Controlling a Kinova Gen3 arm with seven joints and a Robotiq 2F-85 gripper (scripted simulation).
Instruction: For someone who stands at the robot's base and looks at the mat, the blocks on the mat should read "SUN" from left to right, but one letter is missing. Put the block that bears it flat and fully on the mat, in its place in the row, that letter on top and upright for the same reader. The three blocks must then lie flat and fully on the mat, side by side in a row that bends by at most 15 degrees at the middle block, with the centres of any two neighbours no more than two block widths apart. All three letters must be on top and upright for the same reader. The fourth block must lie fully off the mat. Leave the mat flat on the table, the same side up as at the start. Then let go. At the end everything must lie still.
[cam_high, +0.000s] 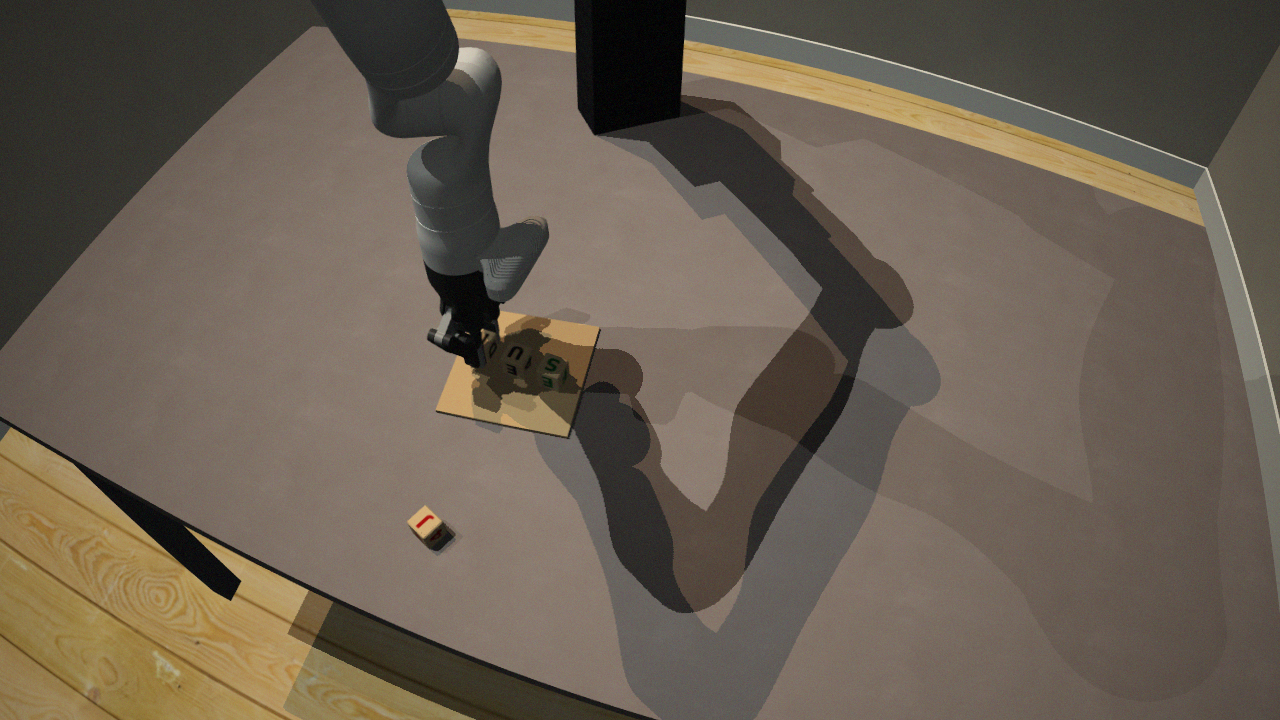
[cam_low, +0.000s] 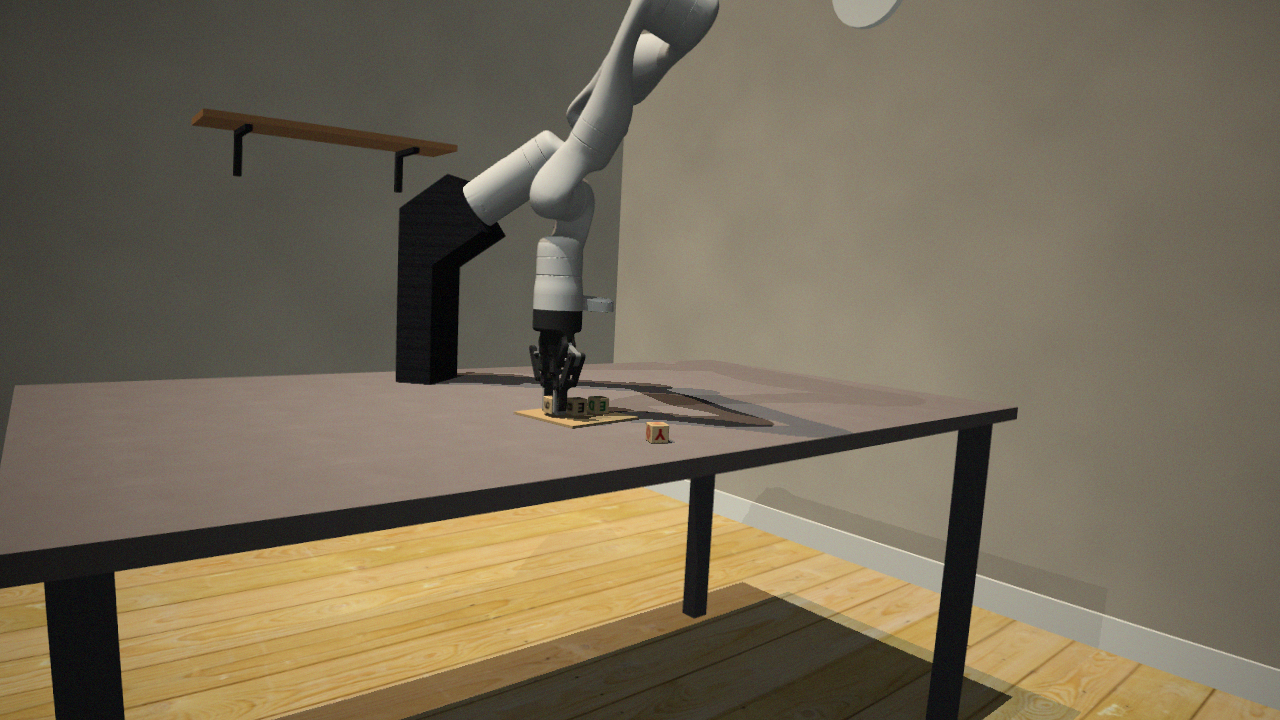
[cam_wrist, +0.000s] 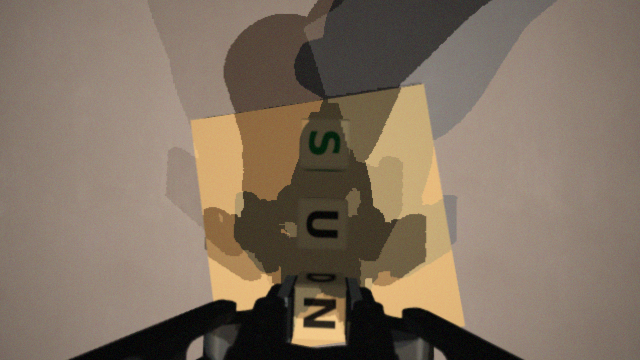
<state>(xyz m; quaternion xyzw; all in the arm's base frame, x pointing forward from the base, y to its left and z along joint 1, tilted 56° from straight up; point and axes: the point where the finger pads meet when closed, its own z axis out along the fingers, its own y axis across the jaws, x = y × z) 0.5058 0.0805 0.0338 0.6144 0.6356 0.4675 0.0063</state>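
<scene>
Now: the N block 1 cm below my hand. The rest, counted from my hand: U block 4 cm to the left, 1 cm below, 1 cm behind; S block 8 cm to the left, 2 cm behind, 1 cm below; mat 4 cm to the left, 3 cm below, 1 cm behind.
</scene>
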